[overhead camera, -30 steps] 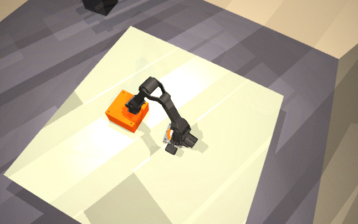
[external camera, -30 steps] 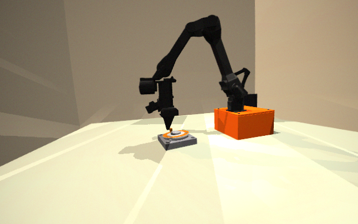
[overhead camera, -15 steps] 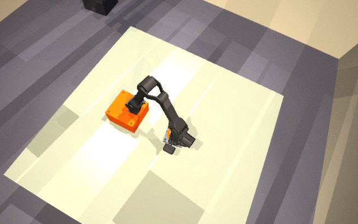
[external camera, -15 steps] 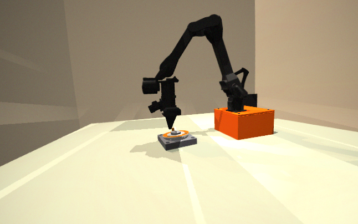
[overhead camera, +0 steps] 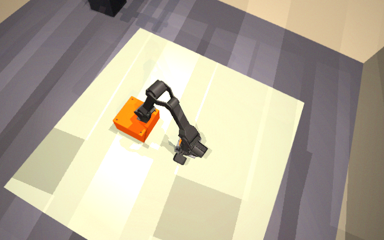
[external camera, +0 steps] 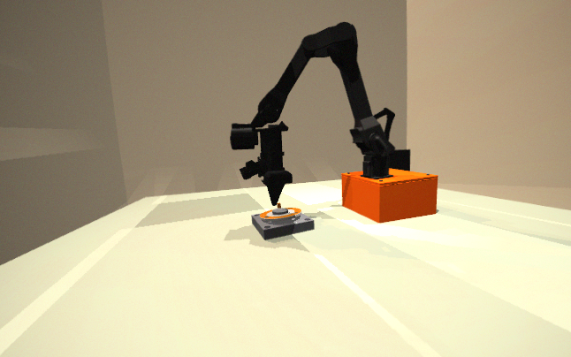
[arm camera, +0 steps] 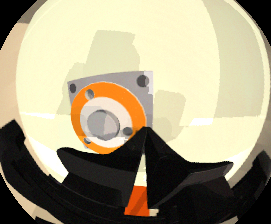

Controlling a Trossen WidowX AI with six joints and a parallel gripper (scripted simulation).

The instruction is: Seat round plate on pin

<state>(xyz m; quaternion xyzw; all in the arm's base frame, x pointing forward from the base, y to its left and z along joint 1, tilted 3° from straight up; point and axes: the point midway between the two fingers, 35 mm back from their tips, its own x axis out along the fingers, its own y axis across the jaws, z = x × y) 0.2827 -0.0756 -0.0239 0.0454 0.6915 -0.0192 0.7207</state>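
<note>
Right now my gripper tip is 3 cm to the right of the round plate, 1 cm past it and 1 cm above it. Round my gripper tip: square base (5 cm to the left, 2 cm below).
</note>
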